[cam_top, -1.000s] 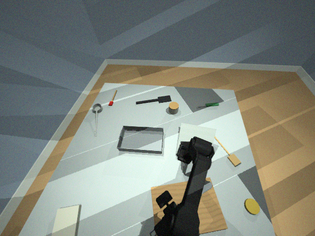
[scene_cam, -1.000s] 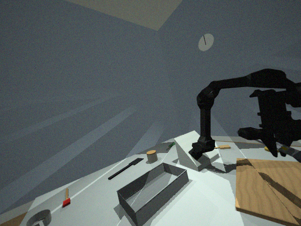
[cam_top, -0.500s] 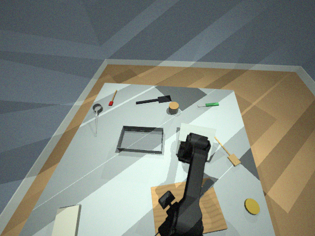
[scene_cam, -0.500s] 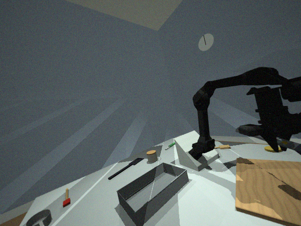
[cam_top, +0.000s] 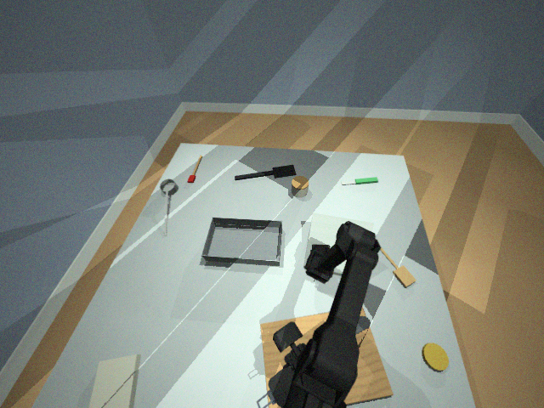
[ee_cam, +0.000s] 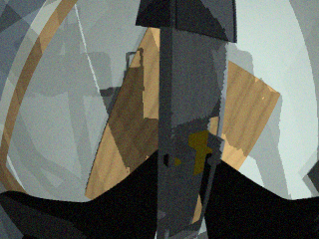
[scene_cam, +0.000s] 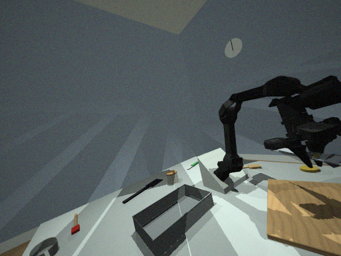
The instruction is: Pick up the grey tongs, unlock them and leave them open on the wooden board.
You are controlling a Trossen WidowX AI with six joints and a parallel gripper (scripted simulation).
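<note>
My gripper tip is 2 cm short of the yellow lock piece, 1 cm to the right of it and 4 cm below it. From my gripper tip the other things lie so: yellow disc (42 cm behind, 8 cm to the right, 17 cm below); then wooden board (7 cm behind, 4 cm to the right, 17 cm below); then roasting tin (24 cm ahead, 40 cm to the right, 15 cm below).
</note>
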